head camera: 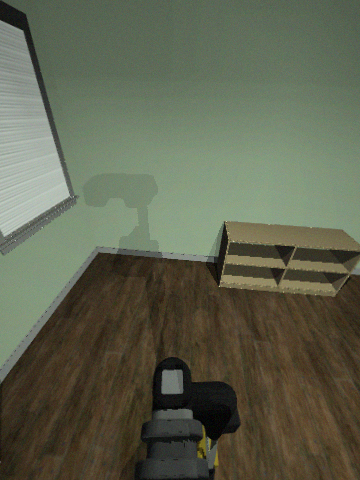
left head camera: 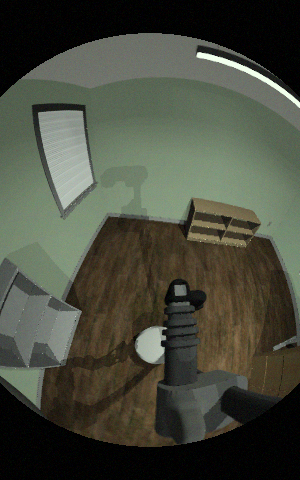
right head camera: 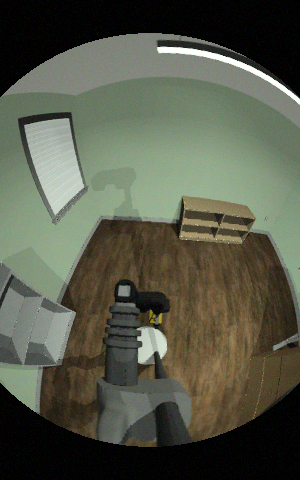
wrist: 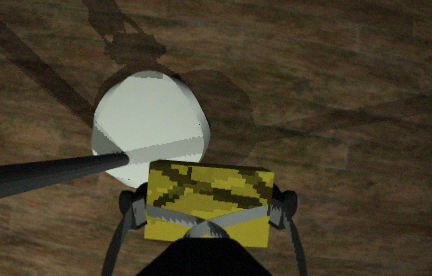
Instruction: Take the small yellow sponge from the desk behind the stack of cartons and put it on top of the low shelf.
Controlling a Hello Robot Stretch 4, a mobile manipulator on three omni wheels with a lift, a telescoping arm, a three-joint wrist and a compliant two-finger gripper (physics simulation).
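Where they show: gripper, fingertip midpoint: [head camera: 203,441] [wrist: 206,198]; robot's base at its link origin: [left head camera: 155,343] [right head camera: 146,344] [wrist: 158,132].
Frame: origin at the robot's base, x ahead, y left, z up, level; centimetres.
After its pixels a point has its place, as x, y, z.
The yellow sponge [wrist: 210,192] {22.1, -7.3, 83.6} [right head camera: 156,317] is held between the two fingertips of my gripper [wrist: 206,198] {21.8, -8.7, 79.1}, which is shut on it, one finger at each short end. In the head camera view a bit of the yellow sponge [head camera: 202,445] {20.4, -7.8, 83.6} shows beside the arm. The low shelf [head camera: 285,234] {163.9, -108.6, 58.2} [left head camera: 225,207] {168.4, -107.7, 58.2} [right head camera: 217,204] {167.5, -107.7, 58.2} is light wood with four compartments and stands against the far wall, to the right of the arm and well beyond the gripper. Its top board shows no objects. The desk does not show in these views.
The stacked cartons [left head camera: 275,372] [right head camera: 272,380] stand at the lower right. A grey shelf unit [left head camera: 71,327] {3.4, 95.2, 6.6} [right head camera: 65,327] {4.0, 96.0, 7.1} stands at the left wall. The robot's round white base [wrist: 150,117] {1.2, 4.4, 18.7} [left head camera: 149,345] {-0.7, 6.1, 18.7} is beneath the arm. A window [head camera: 30,125] {171.7, 103.9, 143.8} is on the left wall.
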